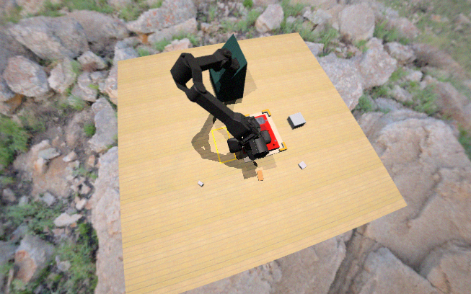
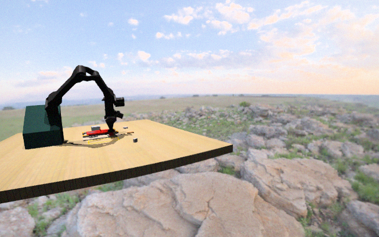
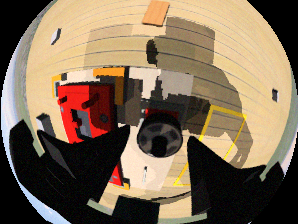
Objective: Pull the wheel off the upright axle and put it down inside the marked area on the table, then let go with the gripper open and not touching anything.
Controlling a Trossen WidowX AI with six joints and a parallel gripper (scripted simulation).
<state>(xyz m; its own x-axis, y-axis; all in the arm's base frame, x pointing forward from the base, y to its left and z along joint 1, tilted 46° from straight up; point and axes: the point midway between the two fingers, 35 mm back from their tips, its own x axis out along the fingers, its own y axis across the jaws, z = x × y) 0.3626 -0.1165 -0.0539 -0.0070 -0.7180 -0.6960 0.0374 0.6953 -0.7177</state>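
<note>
The dark round wheel lies right at my gripper tip. Round my gripper tip: upright axle right at my gripper tip; then grey block 320 mm to the left, 80 mm behind, 20 mm below; then orange piece 140 mm ahead, 30 mm below, 20 mm to the left.
</note>
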